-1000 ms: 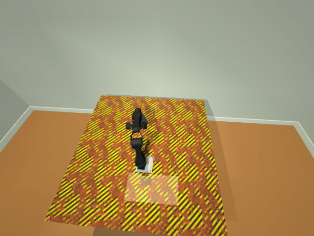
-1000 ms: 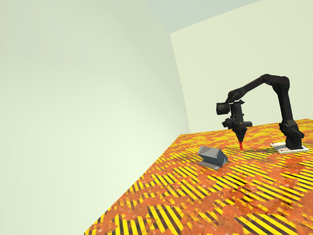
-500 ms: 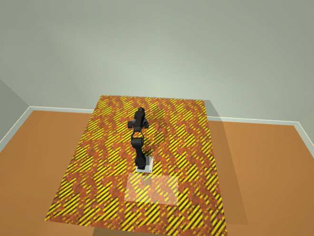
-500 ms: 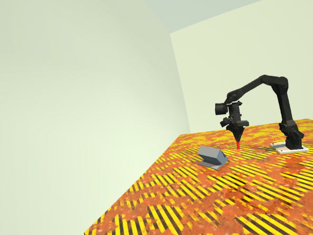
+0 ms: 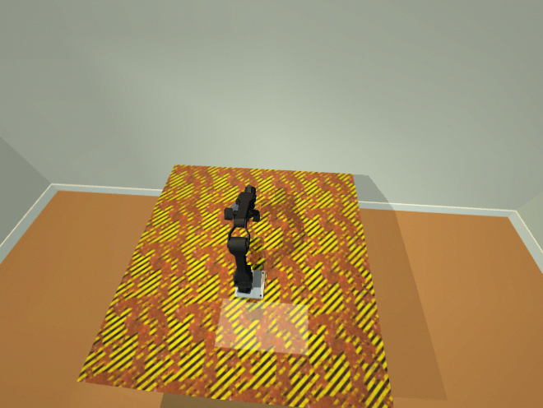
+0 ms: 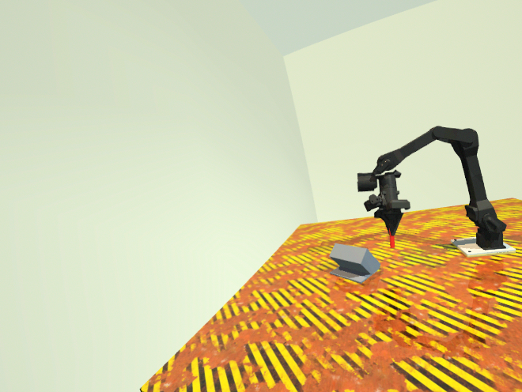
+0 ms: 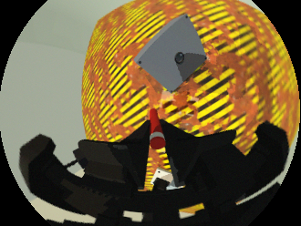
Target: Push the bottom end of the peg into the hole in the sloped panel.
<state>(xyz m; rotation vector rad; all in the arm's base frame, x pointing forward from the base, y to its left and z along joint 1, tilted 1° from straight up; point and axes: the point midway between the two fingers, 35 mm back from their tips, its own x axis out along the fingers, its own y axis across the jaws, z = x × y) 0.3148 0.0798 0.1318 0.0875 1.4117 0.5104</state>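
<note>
Now: the grey sloped panel 130 mm ahead of my gripper tip, 10 mm to the left of it and 70 mm below it. Round my gripper tip: red peg (10 mm to the right, 20 mm above).
</note>
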